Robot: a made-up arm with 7 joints. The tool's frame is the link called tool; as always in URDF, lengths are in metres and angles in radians. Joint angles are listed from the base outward.
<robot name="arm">
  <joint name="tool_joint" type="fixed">
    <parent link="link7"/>
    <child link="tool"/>
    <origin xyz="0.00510 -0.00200 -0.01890" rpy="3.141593 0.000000 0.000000"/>
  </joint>
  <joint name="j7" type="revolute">
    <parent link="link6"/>
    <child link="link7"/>
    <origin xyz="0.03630 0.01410 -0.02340"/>
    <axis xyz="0 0.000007 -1"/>
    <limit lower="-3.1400" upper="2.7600"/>
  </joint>
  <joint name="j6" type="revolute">
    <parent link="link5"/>
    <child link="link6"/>
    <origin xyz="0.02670 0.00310 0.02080"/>
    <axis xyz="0 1 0.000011"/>
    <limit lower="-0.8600" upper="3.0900"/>
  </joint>
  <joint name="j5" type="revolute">
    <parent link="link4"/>
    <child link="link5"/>
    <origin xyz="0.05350 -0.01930 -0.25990"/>
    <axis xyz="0 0.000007 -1"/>
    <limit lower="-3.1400" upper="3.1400"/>
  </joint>
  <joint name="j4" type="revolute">
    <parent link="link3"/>
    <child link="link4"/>
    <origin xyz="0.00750 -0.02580 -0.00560"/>
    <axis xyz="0 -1 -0.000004"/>
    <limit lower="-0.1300" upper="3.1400"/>
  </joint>
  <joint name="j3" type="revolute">
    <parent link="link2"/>
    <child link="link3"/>
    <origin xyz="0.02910 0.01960 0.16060"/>
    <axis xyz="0 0 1"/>
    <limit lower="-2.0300" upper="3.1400"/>
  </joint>
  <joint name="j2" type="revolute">
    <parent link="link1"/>
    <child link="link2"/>
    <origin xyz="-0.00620 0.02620 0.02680"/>
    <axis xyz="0 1 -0.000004"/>
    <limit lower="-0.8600" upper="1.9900"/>
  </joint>
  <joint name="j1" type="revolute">
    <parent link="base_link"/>
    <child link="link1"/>
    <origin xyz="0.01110 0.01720 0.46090"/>
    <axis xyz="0 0 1"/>
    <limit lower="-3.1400" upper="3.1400"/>
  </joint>
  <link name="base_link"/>
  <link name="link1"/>
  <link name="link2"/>
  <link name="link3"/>
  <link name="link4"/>
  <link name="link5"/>
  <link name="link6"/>
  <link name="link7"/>
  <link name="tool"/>
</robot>
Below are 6 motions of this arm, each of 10 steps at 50 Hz.
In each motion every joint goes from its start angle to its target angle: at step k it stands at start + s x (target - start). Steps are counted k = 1, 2, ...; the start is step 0. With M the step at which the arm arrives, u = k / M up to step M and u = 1 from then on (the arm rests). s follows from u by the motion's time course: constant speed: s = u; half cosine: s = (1 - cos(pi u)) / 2; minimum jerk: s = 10 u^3 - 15 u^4 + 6 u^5.
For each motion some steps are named. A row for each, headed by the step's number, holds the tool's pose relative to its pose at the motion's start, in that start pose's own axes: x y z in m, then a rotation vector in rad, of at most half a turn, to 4 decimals.
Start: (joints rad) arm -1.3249 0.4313 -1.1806 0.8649 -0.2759 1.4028 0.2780
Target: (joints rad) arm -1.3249 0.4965 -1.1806 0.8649 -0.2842 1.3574 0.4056
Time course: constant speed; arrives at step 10
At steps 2, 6, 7, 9, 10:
2: 0.0009 -0.0004 0.0007 -0.0106 0.0054 0.0297
6: 0.0025 -0.0011 0.0020 -0.0316 0.0171 0.0889
7: 0.0030 -0.0013 0.0024 -0.0367 0.0202 0.1036
9: 0.0038 -0.0017 0.0030 -0.0470 0.0266 0.1329
10: 0.0042 -0.0019 0.0034 -0.0521 0.0299 0.1475

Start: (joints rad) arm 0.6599 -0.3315 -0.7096 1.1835 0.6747 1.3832 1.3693
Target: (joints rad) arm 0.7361 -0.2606 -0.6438 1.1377 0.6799 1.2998 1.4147
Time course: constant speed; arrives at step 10
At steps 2, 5, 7, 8, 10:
2: -0.0024 -0.0026 0.0096 -0.0183 0.0101 0.0025
5: -0.0059 -0.0058 0.0242 -0.0456 0.0259 0.0058
7: -0.0082 -0.0075 0.0340 -0.0635 0.0367 0.0077
8: -0.0093 -0.0082 0.0390 -0.0724 0.0422 0.0086
10: -0.0116 -0.0094 0.0489 -0.0901 0.0535 0.0102

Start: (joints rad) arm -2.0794 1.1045 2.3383 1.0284 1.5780 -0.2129 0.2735
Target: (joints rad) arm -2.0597 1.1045 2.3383 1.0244 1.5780 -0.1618 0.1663
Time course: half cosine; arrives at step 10
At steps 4, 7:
4: -0.0011 0.0019 0.0024 -0.0115 -0.0202 -0.0362
7: -0.0027 0.0044 0.0054 -0.0254 -0.0470 -0.0831

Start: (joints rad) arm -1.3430 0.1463 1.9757 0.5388 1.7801 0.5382 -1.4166
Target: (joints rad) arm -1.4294 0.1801 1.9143 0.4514 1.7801 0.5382 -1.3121
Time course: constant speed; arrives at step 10
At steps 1, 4, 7, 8, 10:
1: -0.0025 0.0037 -0.0024 -0.0059 0.0038 0.0250
4: -0.0103 0.0142 -0.0094 -0.0225 0.0156 0.1003
7: -0.0187 0.0241 -0.0162 -0.0377 0.0278 0.1760
8: -0.0217 0.0273 -0.0185 -0.0424 0.0320 0.2013
10: -0.0278 0.0334 -0.0228 -0.0513 0.0404 0.2521

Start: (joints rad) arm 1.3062 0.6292 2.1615 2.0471 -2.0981 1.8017 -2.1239
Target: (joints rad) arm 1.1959 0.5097 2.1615 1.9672 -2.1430 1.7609 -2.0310
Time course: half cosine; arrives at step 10
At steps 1, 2, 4, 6, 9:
1: -0.0002 0.0000 -0.0005 0.0013 -0.0055 0.0013
2: -0.0006 -0.0002 -0.0021 0.0051 -0.0216 0.0050
4: -0.0017 -0.0004 -0.0073 0.0181 -0.0780 0.0170
6: -0.0022 -0.0002 -0.0134 0.0329 -0.1475 0.0293
9: -0.0019 0.0005 -0.0192 0.0471 -0.2194 0.0392

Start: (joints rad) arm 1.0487 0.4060 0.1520 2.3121 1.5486 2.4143 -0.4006
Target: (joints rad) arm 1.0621 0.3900 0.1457 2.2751 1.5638 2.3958 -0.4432
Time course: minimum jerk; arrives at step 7
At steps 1, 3, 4, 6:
1: 0.0001 0.0001 0.0000 0.0005 0.0004 -0.0009
3: 0.0008 0.0012 0.0007 0.0073 0.0066 -0.0140
4: 0.0014 0.0021 0.0012 0.0125 0.0114 -0.0241
6: 0.0022 0.0033 0.0019 0.0191 0.0178 -0.0371

